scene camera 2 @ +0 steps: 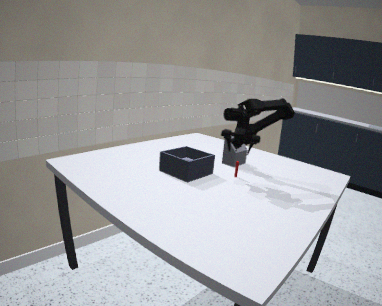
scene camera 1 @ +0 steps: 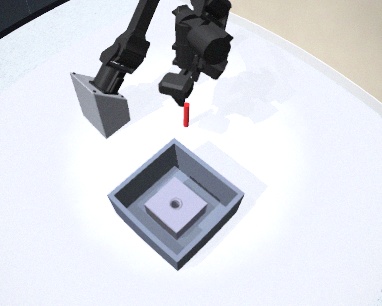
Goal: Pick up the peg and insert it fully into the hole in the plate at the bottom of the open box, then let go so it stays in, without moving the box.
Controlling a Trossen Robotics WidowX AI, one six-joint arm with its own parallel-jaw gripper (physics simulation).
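Frame: origin at the arm's base, x ahead, y left, z up, level; millimetres.
Seen in the pictures: gripper, between the fingertips: (scene camera 2: 238, 153); arm's base, origin of its link: (scene camera 2: 235, 143) (scene camera 1: 103, 88).
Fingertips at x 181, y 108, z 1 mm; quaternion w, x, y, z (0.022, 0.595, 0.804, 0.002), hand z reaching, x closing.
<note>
Offsets run from my fingertips to a thing's top centre. "pt": to the spot under its first point. Level surfaces: height alone.
The red peg @(dx -5, dy +1, dz -43 mm) (scene camera 1: 186, 115) (scene camera 2: 237, 169) stands upright on the table, outside the box and near its back corner in scene camera 1. My gripper (scene camera 1: 199, 90) (scene camera 2: 239, 150) is open and empty, with its fingers spread above the peg and pointing down. In scene camera 2 the fingertips are a little higher than the peg's top. The open box @(dx +128, dy -208, dz -25 mm) (scene camera 1: 210, 233) (scene camera 2: 172, 167) is blue-grey. The pale square plate @(dx +128, dy -208, dz -62 mm) (scene camera 1: 175, 219) lies at its bottom, with a round hole @(pt dx +122, dy -201, dz -87 mm) (scene camera 1: 175, 204) in the middle that looks empty. In scene camera 2 the box walls hide most of the plate.
The grey wedge-shaped arm base (scene camera 1: 100, 110) (scene camera 2: 234, 156) stands on the white table @(dz -123 mm) (scene camera 1: 55, 225) (scene camera 2: 210, 215), behind the peg in scene camera 2. The arm's links reach over from behind. Arm shadows fall on the table beside the peg.
</note>
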